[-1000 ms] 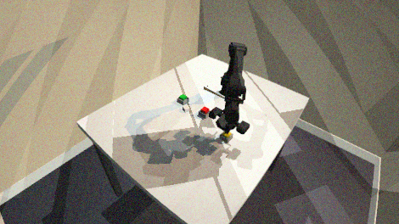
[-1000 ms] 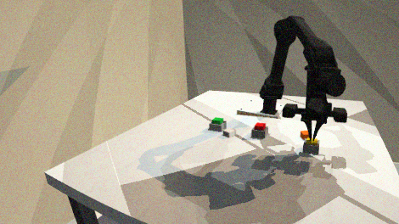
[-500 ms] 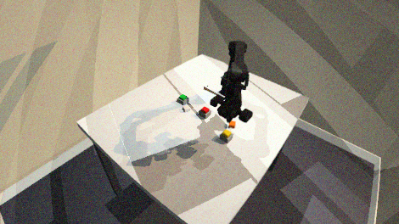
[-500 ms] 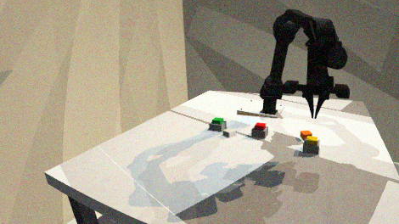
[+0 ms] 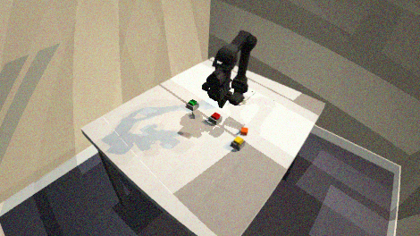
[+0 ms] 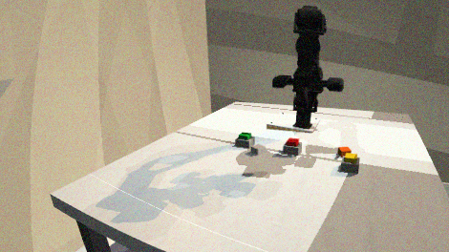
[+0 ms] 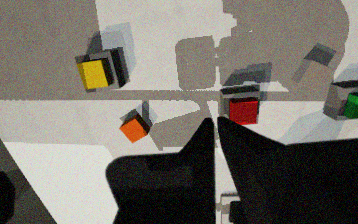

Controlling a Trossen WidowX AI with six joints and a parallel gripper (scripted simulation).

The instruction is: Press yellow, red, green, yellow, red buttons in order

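My gripper tip is now 4 cm past the red button, 5 cm to the left of it and 10 cm above it. Round my gripper tip: yellow button: 2 cm ahead, 13 cm to the left, 10 cm below; small grey block: 15 cm to the right, 12 cm below; small orange block: 7 cm behind, 10 cm to the left, 12 cm below.
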